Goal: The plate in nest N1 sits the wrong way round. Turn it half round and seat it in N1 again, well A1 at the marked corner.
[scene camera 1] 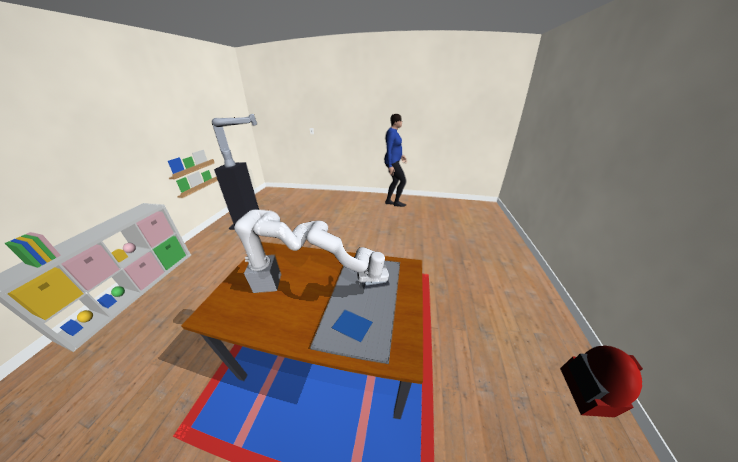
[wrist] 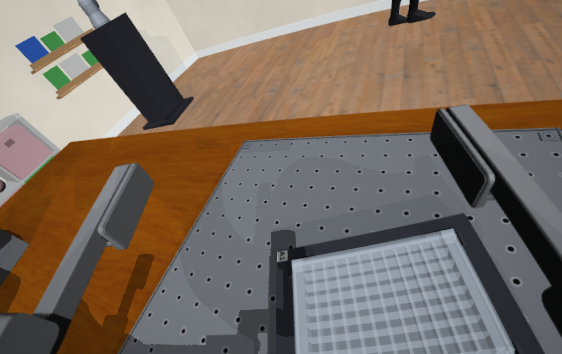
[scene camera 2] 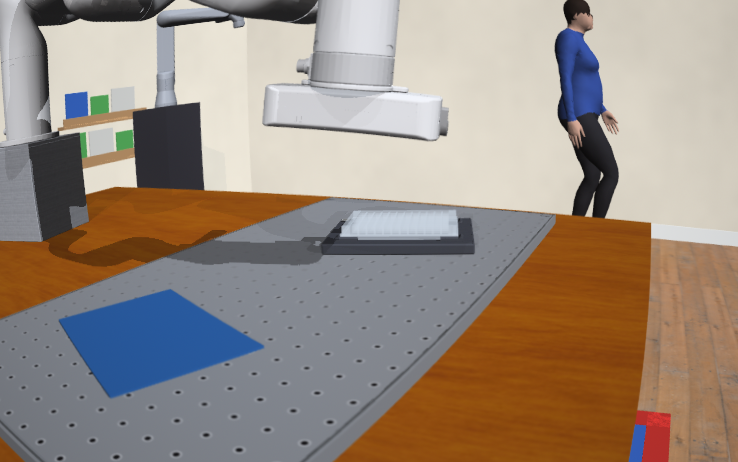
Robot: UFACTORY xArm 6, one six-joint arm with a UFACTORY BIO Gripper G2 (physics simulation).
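Observation:
A clear plate with a grid of wells (scene camera 2: 403, 223) (wrist: 395, 295) sits in the dark nest (scene camera 2: 403, 248) (wrist: 380, 237) on the grey perforated board. A small A1 label (wrist: 282, 256), partly shaded, marks the nest's corner at the upper left in the wrist view. Which way the plate's own well A1 faces cannot be told. My gripper (scene camera 2: 354, 113) (wrist: 295, 182) is open and empty, above the plate and apart from it. Its two fingers stand wide apart in the wrist view; in scene camera 2 they are hidden. In scene camera 1 the arm's end mostly hides the plate and nest.
A flat blue square (scene camera 1: 352, 325) (scene camera 2: 157, 343) lies on the perforated board (scene camera 1: 375, 348) (scene camera 2: 283, 392) in front of the nest. The board lies on a wooden table (scene camera 1: 217, 318) (scene camera 2: 517, 326). A person (scene camera 1: 394, 147) (scene camera 2: 580, 81) stands beyond the table.

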